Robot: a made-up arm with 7 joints. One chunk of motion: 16 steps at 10 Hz.
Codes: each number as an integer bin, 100 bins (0 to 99) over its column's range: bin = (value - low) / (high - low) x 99, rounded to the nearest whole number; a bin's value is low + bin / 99 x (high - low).
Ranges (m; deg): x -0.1..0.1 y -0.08..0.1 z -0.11..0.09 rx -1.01..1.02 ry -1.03..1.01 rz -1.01..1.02
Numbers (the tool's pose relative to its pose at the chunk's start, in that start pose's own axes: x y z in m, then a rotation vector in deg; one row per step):
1: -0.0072 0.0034 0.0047 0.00 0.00 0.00
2: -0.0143 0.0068 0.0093 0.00 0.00 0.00
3: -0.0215 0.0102 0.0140 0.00 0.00 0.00
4: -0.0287 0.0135 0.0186 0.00 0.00 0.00
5: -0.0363 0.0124 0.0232 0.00 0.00 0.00
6: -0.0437 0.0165 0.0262 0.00 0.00 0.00
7: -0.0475 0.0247 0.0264 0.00 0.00 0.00
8: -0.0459 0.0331 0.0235 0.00 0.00 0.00
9: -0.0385 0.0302 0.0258 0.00 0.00 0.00
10: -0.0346 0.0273 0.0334 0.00 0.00 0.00
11: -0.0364 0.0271 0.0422 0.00 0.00 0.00
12: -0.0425 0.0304 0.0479 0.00 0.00 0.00
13: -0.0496 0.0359 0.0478 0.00 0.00 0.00
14: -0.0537 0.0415 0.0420 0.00 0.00 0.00
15: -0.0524 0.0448 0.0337 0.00 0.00 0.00
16: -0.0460 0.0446 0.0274 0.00 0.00 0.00
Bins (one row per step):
1: 46 46 57 49 50 49
2: 42 48 59 49 50 49
3: 39 50 61 49 50 49
4: 35 51 64 49 50 49
5: 32 51 66 49 50 49
6: 28 53 67 49 50 49
7: 26 58 68 49 50 49
8: 27 62 66 49 50 49
9: 30 61 67 49 50 49
10: 32 59 71 49 50 49
11: 31 59 75 49 50 49
12: 28 61 78 49 50 49
13: 25 64 78 49 50 49
14: 23 67 75 49 50 49
15: 24 69 71 49 50 49
16: 27 69 68 49 50 49

